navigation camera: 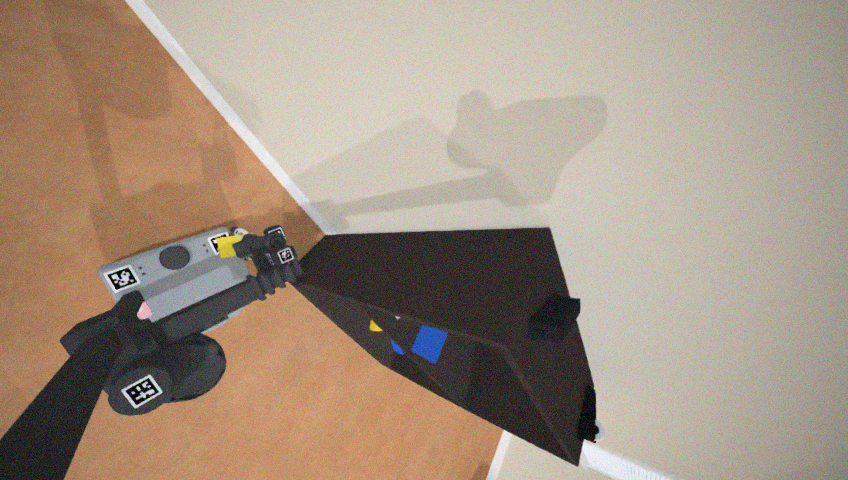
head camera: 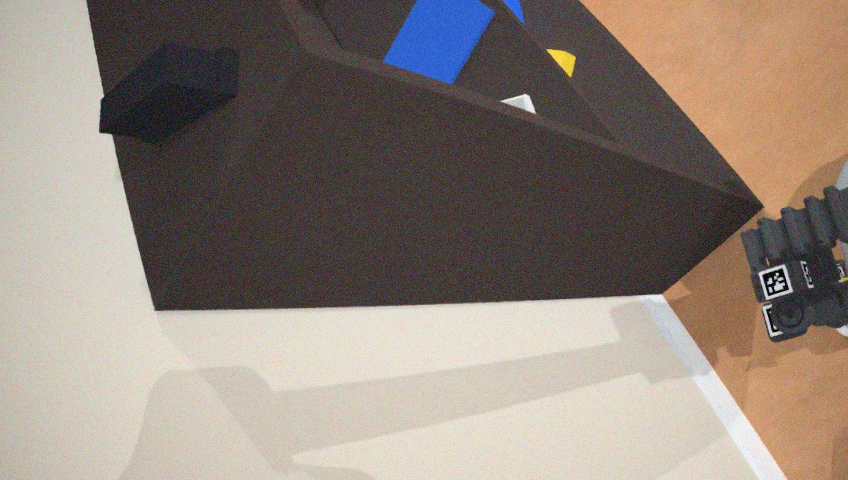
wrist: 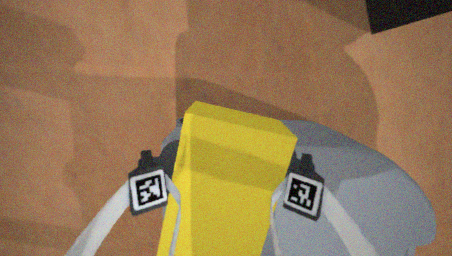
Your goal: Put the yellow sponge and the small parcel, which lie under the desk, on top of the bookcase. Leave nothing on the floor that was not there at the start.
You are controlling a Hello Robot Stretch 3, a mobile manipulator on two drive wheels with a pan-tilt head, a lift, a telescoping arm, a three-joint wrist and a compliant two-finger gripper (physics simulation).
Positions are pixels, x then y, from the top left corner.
Labels:
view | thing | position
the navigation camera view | flat blue book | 429,342
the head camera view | dark brown bookcase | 332,179
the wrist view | my gripper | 226,157

